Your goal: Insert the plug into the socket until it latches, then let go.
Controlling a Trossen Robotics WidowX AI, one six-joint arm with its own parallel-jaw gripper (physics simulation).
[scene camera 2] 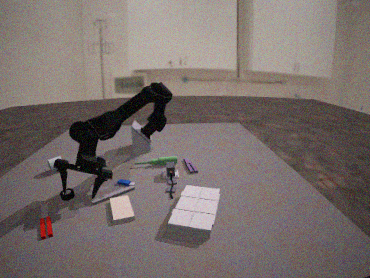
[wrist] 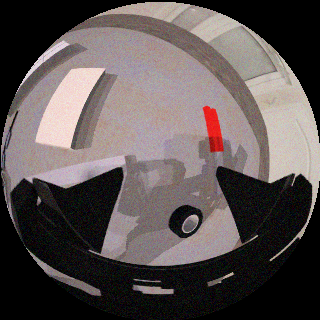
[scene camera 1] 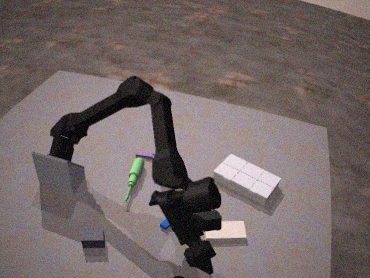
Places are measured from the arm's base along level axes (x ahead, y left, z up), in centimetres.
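Where they show: gripper, fingertip midpoint: (scene camera 2: 78, 196) (wrist: 171, 171) (scene camera 1: 206, 263); arm's base at its link origin: (scene camera 2: 145, 133) (scene camera 1: 59, 159).
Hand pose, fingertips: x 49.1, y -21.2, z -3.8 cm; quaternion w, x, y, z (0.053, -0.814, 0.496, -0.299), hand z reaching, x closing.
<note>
Things, the pixels of their top centre, and the offset from my fingertips. "spot": a spot on its surface instead.
- small dark block at its top centre: (scene camera 2: 170, 164) dy +30.9, dx -16.9, dz +0.9 cm
- jointed dark cable at a spot on its surface: (scene camera 2: 171, 189) spot: dy +29.9, dx -6.1, dz -3.1 cm
- blue piece at its top centre: (scene camera 1: 170, 219) (scene camera 2: 126, 181) dy +14.1, dx -12.1, dz -2.3 cm
- grey bar at its top centre: (wrist: 57, 177) (scene camera 2: 113, 193) dy +10.3, dx -4.8, dz -2.5 cm
- black ring at its top centre: (wrist: 190, 223) (scene camera 2: 66, 192) dy -6.5, dx -5.3, dz -1.6 cm
- beige block at its top centre: (wrist: 66, 97) (scene camera 1: 225, 229) (scene camera 2: 121, 206) dy +13.8, dx +3.2, dz -2.0 cm
- white tiled box at its top centre: (scene camera 2: 196, 204) (scene camera 1: 248, 174) dy +35.7, dx +7.4, dz +0.0 cm
- green screwdriver at its top centre: (scene camera 1: 132, 176) (scene camera 2: 155, 158) dy +25.3, dx -26.3, dz -0.2 cm
- purple piece at its top centre: (scene camera 1: 155, 154) (scene camera 2: 189, 163) dy +39.5, dx -23.2, dz -2.4 cm
A small dark block (scene camera 2: 170, 168) on a white base, likely the socket, stands mid-table with a jointed dark cable (scene camera 2: 171, 189) running from it toward the camera. Whether a plug sits in it cannot be told. The arm hides it in scene camera 1. A blue piece (scene camera 1: 165, 224) (scene camera 2: 124, 182) with a pale tip lies on the table beside a grey bar (scene camera 2: 114, 193) (wrist: 80, 167); whether it is the plug is unclear. My gripper (scene camera 1: 198, 256) (scene camera 2: 80, 195) (wrist: 171, 171) is wide open and empty, low over the table, away from the dark block. One finger is near a black ring.
The black ring (scene camera 2: 67, 198) (wrist: 175, 220) lies by the gripper. A beige block (scene camera 1: 225, 230) (scene camera 2: 121, 209) (wrist: 70, 107), a white tiled box (scene camera 1: 247, 176) (scene camera 2: 196, 207), red handles (scene camera 2: 46, 227) (wrist: 212, 127), a green screwdriver (scene camera 1: 136, 169) (scene camera 2: 162, 161) and a purple piece (scene camera 1: 145, 155) (scene camera 2: 190, 166) lie around.
</note>
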